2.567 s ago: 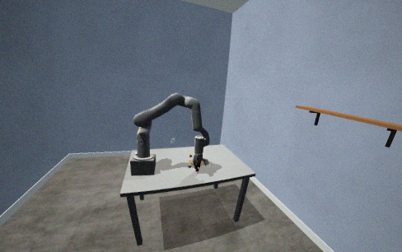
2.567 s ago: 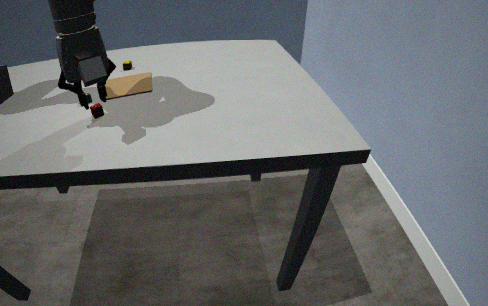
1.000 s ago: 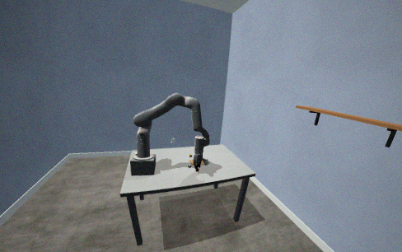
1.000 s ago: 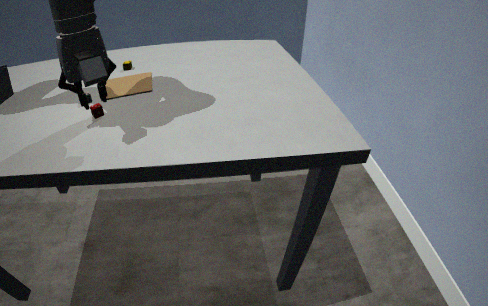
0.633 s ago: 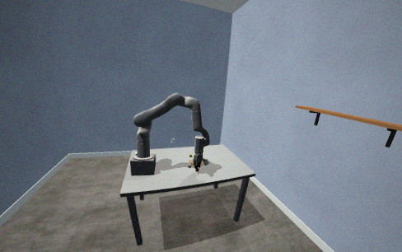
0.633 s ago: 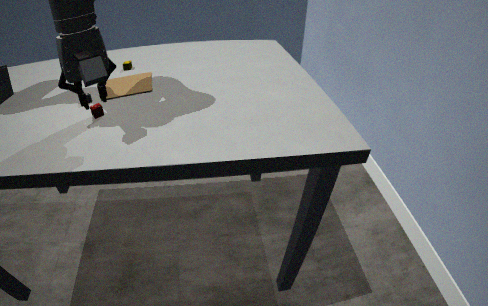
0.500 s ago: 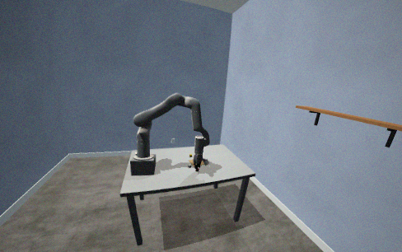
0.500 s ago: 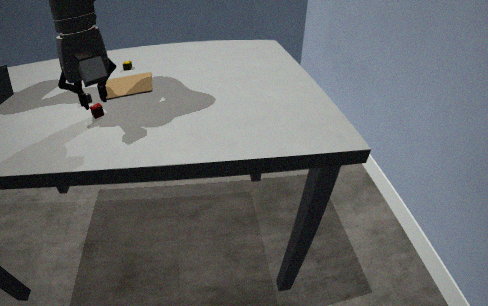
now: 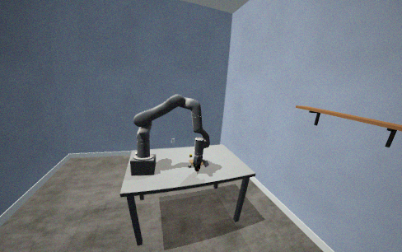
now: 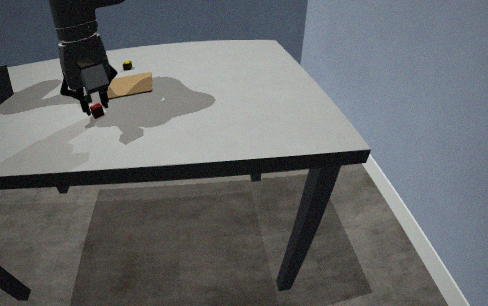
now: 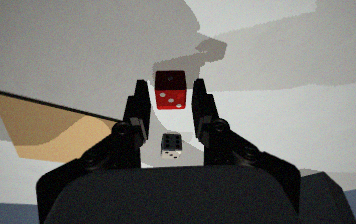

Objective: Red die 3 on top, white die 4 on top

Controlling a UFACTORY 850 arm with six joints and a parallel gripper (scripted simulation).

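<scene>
My hand is 20 mm above the red die. The rest, counted from my hand: tan mat: 160 mm to the left, 30 mm below, 20 mm ahead; white die: 70 mm to the left, 70 mm behind, 20 mm below; yellow die: 290 mm to the left, 40 mm behind, 20 mm below.
</scene>
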